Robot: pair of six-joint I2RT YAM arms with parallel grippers.
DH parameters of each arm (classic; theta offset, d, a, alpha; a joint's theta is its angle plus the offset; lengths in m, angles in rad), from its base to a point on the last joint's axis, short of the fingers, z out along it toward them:
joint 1: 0 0.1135 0.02 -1.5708
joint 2: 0 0 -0.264 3.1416
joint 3: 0.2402 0 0.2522 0
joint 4: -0.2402 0 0.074 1.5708
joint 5: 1.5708 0 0 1.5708
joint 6: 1.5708 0.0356 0 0
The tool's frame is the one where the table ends.
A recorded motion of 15 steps. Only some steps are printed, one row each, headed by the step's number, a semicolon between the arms.
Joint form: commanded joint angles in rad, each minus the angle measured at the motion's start. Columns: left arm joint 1, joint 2, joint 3, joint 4, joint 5, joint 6; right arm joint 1, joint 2, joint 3, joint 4, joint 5, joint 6.
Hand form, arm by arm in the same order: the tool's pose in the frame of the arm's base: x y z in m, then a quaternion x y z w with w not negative. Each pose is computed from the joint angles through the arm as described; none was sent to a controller.
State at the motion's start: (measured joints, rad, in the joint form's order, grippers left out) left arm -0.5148 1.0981 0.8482 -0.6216 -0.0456 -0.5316; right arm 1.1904 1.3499 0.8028 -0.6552 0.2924 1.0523
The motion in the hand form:
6: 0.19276 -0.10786 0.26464 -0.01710 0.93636 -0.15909 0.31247; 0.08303 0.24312 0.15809 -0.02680 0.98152 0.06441 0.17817
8: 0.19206 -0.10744 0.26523 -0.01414 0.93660 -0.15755 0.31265; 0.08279 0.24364 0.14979 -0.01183 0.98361 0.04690 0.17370
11: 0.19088 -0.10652 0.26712 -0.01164 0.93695 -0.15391 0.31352; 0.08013 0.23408 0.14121 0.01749 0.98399 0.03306 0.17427
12: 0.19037 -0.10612 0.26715 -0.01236 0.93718 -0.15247 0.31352; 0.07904 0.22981 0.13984 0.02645 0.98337 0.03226 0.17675
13: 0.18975 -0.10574 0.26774 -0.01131 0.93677 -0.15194 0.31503; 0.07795 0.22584 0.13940 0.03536 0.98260 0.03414 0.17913
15: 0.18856 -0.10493 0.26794 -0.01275 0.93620 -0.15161 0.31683; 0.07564 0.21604 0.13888 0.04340 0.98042 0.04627 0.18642
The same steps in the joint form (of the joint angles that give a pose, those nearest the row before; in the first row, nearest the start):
6: -0.0021 -0.0128 -0.0017 0.0051 0.0034 -0.0061; 0.0920 0.1676 0.0048 0.0360 0.0053 0.1390
8: -0.0022 -0.0159 -0.0006 -0.0002 0.0028 0.0004; 0.0943 0.2017 0.0045 0.0277 0.0118 0.1777
11: -0.0020 -0.0213 0.0047 -0.0131 -0.0021 0.0077; 0.0957 0.1964 -0.0374 0.0274 0.0267 0.2432
12: -0.0020 -0.0235 0.0041 -0.0162 -0.0049 0.0072; 0.0961 0.1840 -0.0558 0.0302 0.0335 0.2617
13: -0.0021 -0.0274 0.0038 -0.0175 -0.0066 0.0099; 0.0965 0.1684 -0.0730 0.0338 0.0386 0.2796
15: -0.0021 -0.0346 0.0002 -0.0181 -0.0098 0.0081; 0.0955 0.1201 -0.1220 0.0607 0.0478 0.2899

